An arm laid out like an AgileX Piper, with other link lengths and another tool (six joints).
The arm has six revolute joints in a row. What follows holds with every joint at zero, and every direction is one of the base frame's. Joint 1 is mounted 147.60 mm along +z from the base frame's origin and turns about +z. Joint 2 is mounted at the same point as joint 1 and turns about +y. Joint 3 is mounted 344.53 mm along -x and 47.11 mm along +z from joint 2 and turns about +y. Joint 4 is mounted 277.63 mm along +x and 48.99 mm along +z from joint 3 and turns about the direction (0.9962, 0, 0.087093). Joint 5 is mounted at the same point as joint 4 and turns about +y. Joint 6 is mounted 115.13 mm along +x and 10.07 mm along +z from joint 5 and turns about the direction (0.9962, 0, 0.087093). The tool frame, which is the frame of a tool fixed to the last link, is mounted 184.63 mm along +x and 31.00 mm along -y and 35.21 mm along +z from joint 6; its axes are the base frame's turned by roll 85.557, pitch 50.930 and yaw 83.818 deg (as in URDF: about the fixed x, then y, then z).
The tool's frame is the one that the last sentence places.
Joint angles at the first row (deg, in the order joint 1, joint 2, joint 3, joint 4, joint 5, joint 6):
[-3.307 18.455 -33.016 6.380 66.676 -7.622]
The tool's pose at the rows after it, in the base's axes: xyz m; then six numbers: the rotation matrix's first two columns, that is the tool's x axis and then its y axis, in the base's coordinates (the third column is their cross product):
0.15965 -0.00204 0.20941 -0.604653 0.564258 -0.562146 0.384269 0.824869 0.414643
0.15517 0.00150 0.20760 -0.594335 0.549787 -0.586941 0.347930 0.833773 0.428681
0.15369 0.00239 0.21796 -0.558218 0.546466 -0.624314 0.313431 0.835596 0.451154
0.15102 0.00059 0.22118 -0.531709 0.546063 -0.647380 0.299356 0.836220 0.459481
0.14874 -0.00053 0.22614 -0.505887 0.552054 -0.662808 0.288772 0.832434 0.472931
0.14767 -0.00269 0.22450 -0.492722 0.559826 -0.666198 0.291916 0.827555 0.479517
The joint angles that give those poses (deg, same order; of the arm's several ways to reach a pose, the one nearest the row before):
[-1.248 13.379 -31.077 6.293 66.645 -7.677]
[0.124 9.797 -29.593 6.248 66.423 -7.677]
[0.641 6.597 -29.425 6.191 65.681 -7.622]
[0.644 4.093 -28.929 5.826 65.493 -7.556]
[0.644 2.176 -28.873 5.635 65.357 -7.104]
[0.644 1.044 -28.287 5.235 65.199 -6.440]

